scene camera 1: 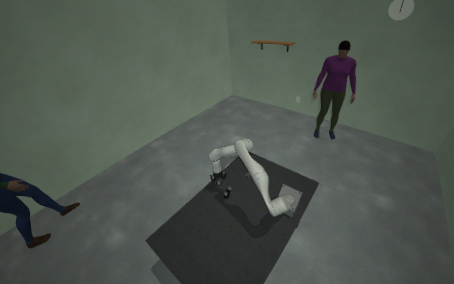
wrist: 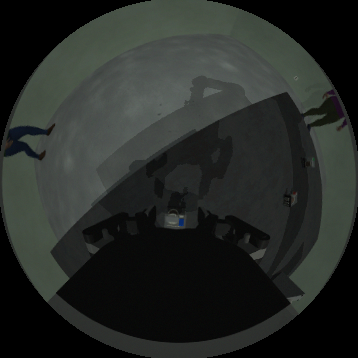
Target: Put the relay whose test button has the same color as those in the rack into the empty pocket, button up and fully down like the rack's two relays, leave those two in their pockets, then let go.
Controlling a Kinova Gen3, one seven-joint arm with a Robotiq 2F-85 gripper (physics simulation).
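Frame: origin at the arm's base, x right, y up, z back, level; centimetres.
Where they show: gripper, fingertip midpoint: (scene camera 1: 219, 181) (wrist: 176, 212); arm's base, origin of the base link: (scene camera 1: 288, 200).
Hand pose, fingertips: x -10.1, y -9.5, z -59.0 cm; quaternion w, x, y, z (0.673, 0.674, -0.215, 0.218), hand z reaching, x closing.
Each offset is from my fingertips to the top centre of the thing. "*": to the spot under its first point. Level surfaces: height alone.
My gripper (scene camera 1: 218, 182) (wrist: 176, 212) is open and empty above the mat. In the wrist view, a pale block with a blue button @(dx -0.6, dy +1.5, dz +0.5 cm) (wrist: 181, 221) shows below, between the open fingers, with a dark part behind it. A small dark block with a red patch @(dx +22.2, dy -0.8, dz +15.3 cm) (wrist: 290, 199) is at the right, and another small block with a green patch @(dx +35.5, dy +1.5, dz +12.9 cm) (wrist: 308, 162) is farther off. In the scene view, a dark object @(dx -6.5, dy +1.9, dz +13.4 cm) (scene camera 1: 227, 192) stands on the mat beside and below the gripper, and a tiny object @(* dx +21.7, dy -1.5, dz +15.5 cm) (scene camera 1: 247, 175) is behind. Rack, pockets and relays are too small to tell apart.
The dark mat @(dy -2.9 cm) (scene camera 1: 200, 225) (wrist: 255, 150) lies on the grey floor. The arm's base plate (scene camera 1: 297, 191) is at the mat's right side. One person (scene camera 1: 337, 75) stands beyond the mat, and another person's legs (scene camera 1: 22, 215) show at the left. A wall shelf (scene camera 1: 273, 43) is high up.
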